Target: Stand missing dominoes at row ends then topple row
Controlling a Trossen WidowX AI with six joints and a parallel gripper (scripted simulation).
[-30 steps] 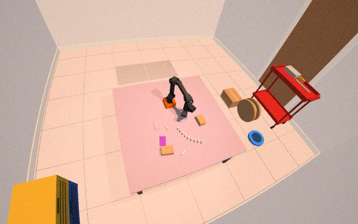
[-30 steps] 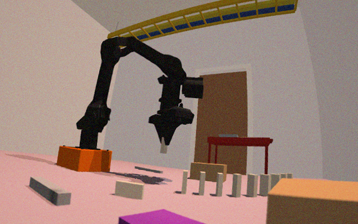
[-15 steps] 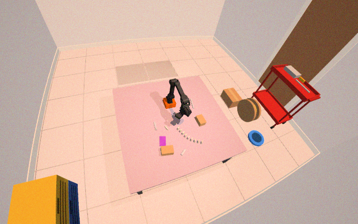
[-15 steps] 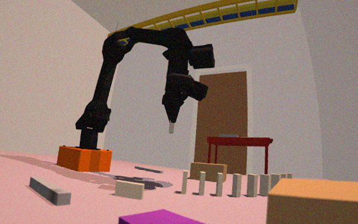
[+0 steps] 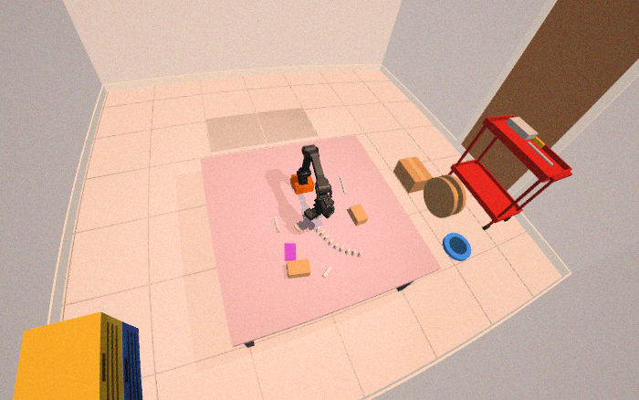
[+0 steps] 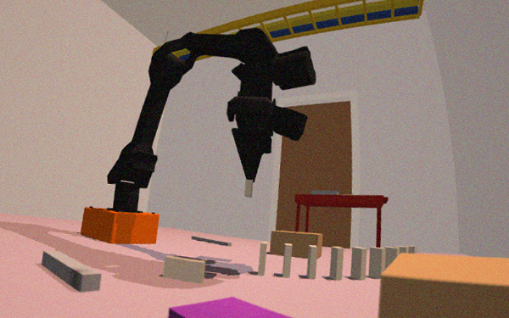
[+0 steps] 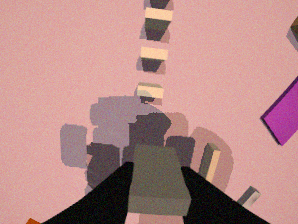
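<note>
Right now the magenta flat plate is 14 cm ahead of my gripper tip, 17 cm to the right of it and 14 cm below it.
</note>
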